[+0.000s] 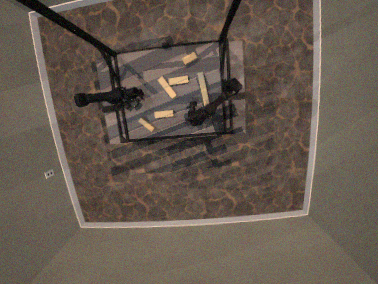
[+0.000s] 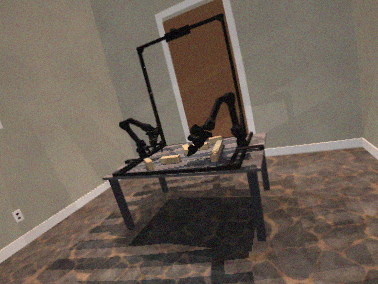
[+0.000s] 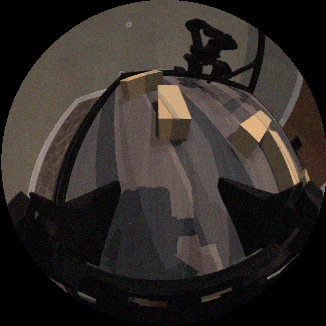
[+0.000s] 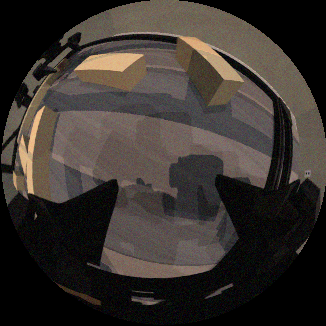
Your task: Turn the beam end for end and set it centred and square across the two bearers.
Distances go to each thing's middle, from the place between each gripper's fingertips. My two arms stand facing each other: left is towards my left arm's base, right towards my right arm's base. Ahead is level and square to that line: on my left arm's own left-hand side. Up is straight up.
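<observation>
The pale beam (image 4: 44, 86) is 2 cm below my right hand and 54 cm to the left of it.
My left hand is 4 cm above the pale beam, 16 cm to the right of it and 13 cm past it.
</observation>
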